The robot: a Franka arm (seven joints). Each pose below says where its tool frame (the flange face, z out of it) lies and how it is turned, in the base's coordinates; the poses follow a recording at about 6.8 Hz.
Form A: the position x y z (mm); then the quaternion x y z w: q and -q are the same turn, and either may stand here.
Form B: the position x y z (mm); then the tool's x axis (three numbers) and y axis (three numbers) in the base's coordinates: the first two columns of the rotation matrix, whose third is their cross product. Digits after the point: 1 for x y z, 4 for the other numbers.
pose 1, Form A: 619.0 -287.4 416.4 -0.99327 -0.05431 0.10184 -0.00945
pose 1, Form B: 619.0 -287.4 416.4 0.9734 0.1060 -0.2033 0.1098 -0.9939 0.0077
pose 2, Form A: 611.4 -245.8 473.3 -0.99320 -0.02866 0.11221 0.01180
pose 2, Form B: 611.4 -245.8 473.3 0.9732 0.0596 -0.2222 0.0543 -0.9981 -0.0299
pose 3, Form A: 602.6 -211.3 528.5 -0.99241 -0.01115 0.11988 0.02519
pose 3, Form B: 602.6 -211.3 528.5 0.9710 0.0282 -0.2374 0.0161 -0.9985 -0.0527
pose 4, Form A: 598.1 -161.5 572.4 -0.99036 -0.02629 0.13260 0.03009
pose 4, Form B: 598.1 -161.5 572.4 0.9635 0.0601 -0.2611 0.0441 -0.9968 -0.0666
